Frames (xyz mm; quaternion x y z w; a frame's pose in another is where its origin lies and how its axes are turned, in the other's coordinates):
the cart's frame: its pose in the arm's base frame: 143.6 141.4 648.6 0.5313 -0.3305 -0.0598 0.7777
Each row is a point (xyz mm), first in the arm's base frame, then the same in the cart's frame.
Working: the arm's base frame: its pose in the cart's frame: -340.6 -585.2 53.5 -0.5313 0.3305 0.0598 0.7777

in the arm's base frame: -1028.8 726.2 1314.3
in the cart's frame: -867.7 1129.6 361.4
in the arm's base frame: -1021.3 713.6 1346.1
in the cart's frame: -842.0 1149.8 373.9
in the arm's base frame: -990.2 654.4 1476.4
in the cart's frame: -732.9 1229.3 430.8
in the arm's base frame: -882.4 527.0 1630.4
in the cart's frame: -523.4 1280.3 502.2
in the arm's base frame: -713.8 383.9 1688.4
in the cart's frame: -303.2 1225.7 530.0
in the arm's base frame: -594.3 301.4 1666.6
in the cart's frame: -183.8 1140.6 521.2
